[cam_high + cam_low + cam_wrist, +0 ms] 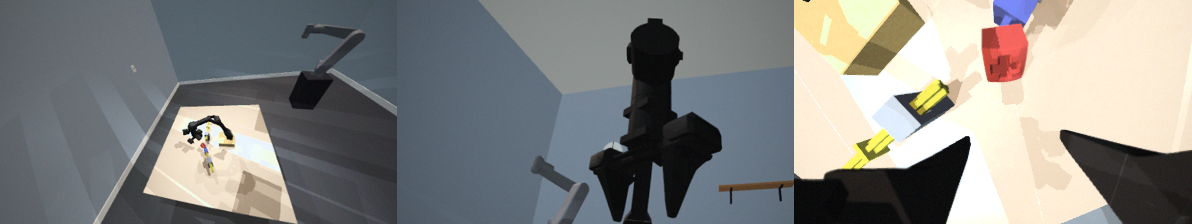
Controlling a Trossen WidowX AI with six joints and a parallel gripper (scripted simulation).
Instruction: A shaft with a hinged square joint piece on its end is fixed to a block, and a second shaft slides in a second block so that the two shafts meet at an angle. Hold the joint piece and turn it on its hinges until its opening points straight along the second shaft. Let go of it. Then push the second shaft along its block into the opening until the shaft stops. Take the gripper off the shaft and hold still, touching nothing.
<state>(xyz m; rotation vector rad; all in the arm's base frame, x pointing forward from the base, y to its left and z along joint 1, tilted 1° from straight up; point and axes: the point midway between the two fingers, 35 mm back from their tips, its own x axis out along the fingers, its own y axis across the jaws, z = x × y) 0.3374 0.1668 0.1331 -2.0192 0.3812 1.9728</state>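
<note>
Now: gripper tip 80 mm past the red joint piece, 40 mm above it and 30 mm to the right of it.
</note>
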